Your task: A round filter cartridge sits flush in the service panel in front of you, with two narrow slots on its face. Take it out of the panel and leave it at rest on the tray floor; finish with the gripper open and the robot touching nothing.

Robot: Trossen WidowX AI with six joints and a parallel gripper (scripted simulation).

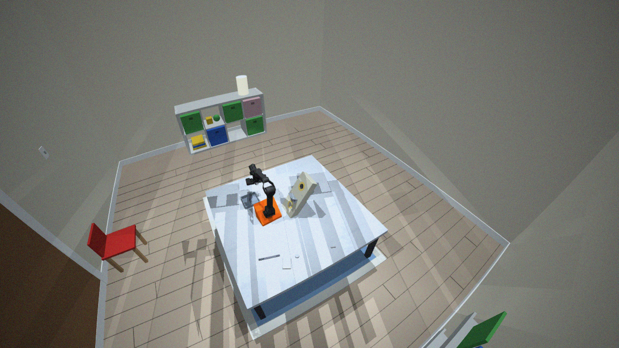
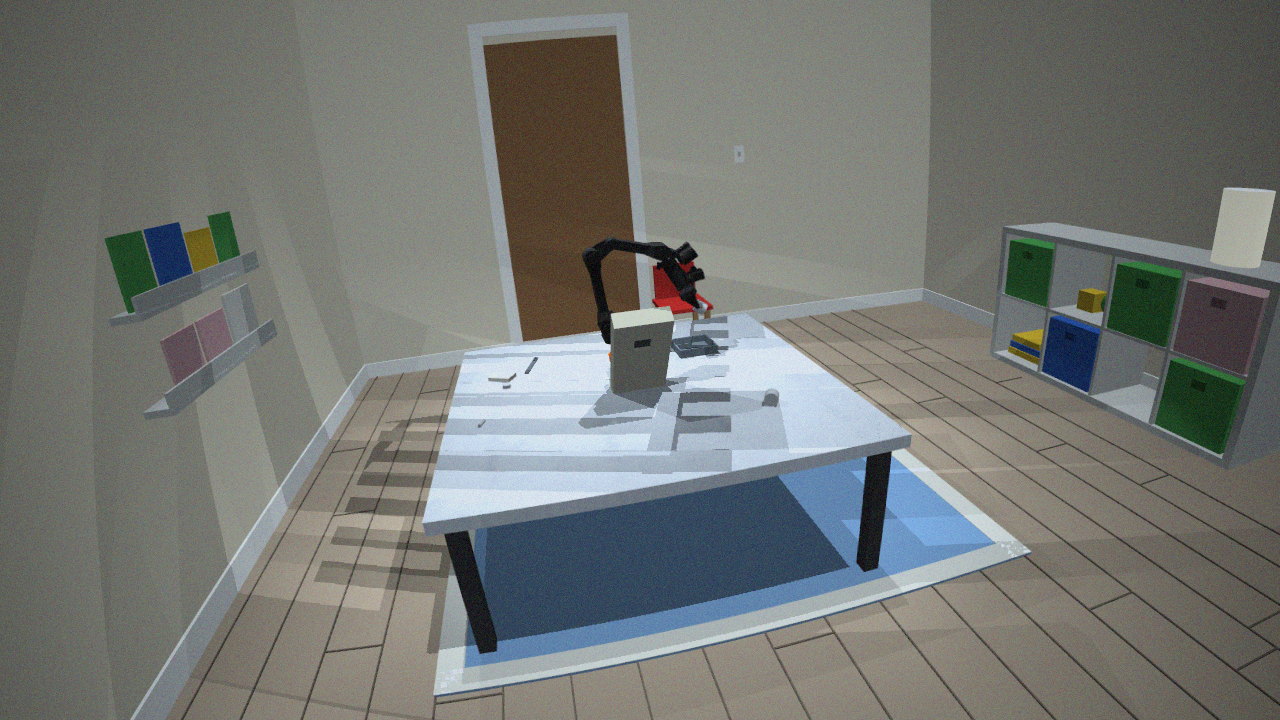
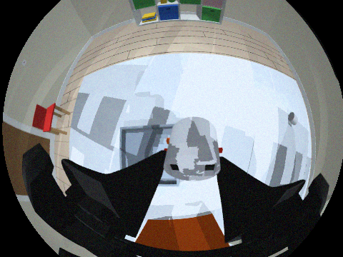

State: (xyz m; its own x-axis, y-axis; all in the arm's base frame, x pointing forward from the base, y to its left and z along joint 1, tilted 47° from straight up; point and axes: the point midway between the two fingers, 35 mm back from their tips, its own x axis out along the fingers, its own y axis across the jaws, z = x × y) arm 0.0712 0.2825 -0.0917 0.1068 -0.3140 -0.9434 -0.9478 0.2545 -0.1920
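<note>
The grey tray is 9 cm behind my gripper tip, 1 cm to the left of it and 19 cm below it. Round my gripper tip: round filter cartridge right at my gripper tip; small pale block 19 cm behind, 74 cm to the right, 19 cm below; service panel 24 cm ahead, 32 cm to the right, 4 cm below.
</note>
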